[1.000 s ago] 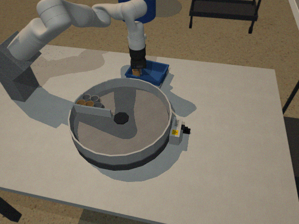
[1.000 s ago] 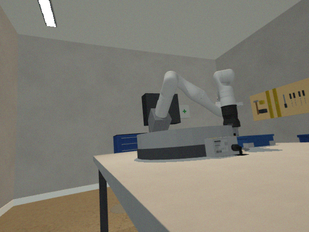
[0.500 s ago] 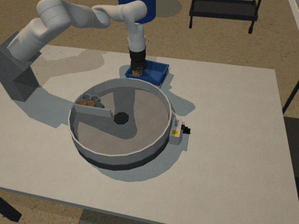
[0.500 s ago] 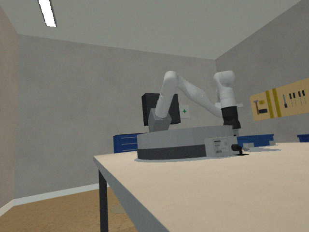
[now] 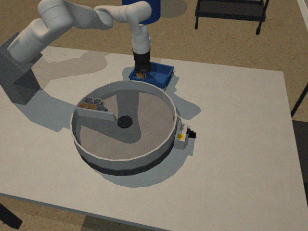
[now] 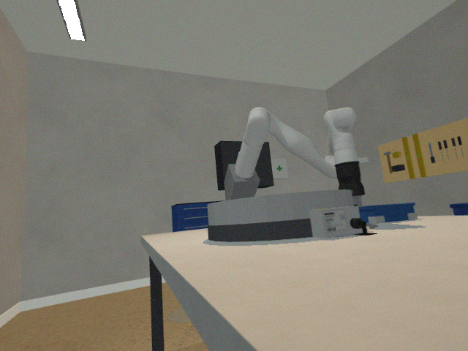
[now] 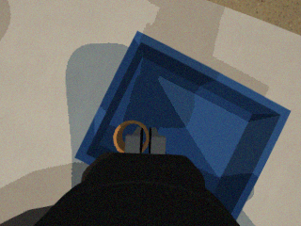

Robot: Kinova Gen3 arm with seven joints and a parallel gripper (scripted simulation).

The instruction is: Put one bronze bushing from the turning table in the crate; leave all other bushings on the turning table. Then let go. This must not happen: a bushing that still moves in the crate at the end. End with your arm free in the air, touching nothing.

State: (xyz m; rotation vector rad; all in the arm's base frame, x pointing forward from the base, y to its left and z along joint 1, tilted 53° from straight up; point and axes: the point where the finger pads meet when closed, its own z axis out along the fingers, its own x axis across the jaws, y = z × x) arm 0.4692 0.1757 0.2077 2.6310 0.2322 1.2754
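My gripper is now 40 mm short of the blue crate, 20 mm above it and 10 mm to the right of it. Also, from my hand: turning table (330 mm to the right, 40 mm behind, 10 mm above).
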